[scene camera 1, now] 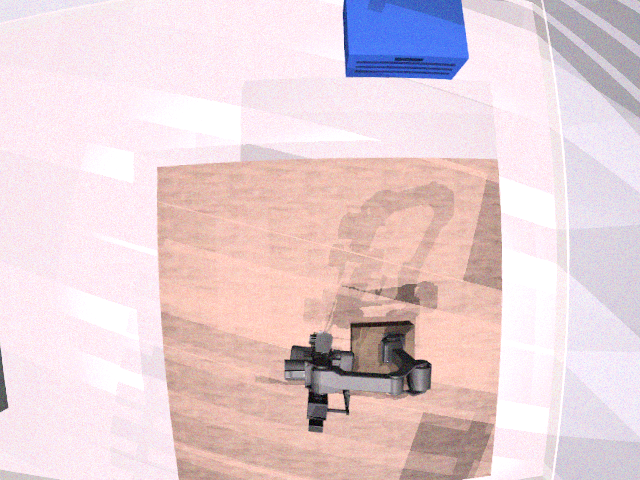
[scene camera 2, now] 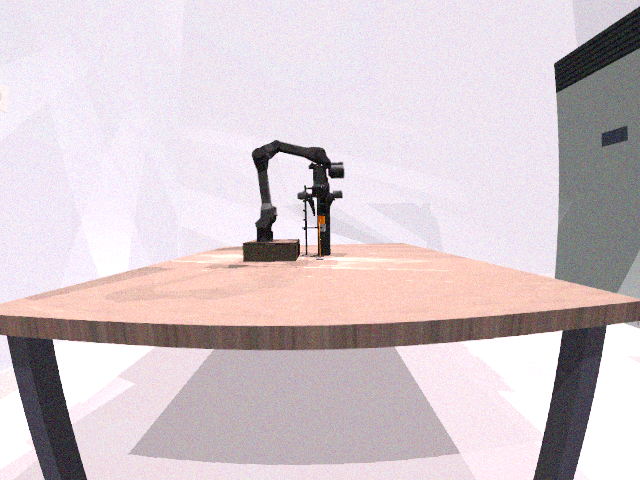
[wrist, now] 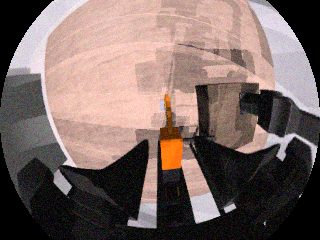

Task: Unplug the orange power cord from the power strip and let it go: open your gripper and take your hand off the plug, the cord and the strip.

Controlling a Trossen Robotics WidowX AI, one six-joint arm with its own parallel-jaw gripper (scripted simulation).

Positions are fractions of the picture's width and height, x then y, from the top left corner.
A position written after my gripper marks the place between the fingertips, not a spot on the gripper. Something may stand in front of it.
Note:
In view: my gripper (scene camera 1: 0.50,0.73) and an orange plug (wrist: 0.54,0.61).
My gripper shows as well in the wrist view (wrist: 0.54,0.59).

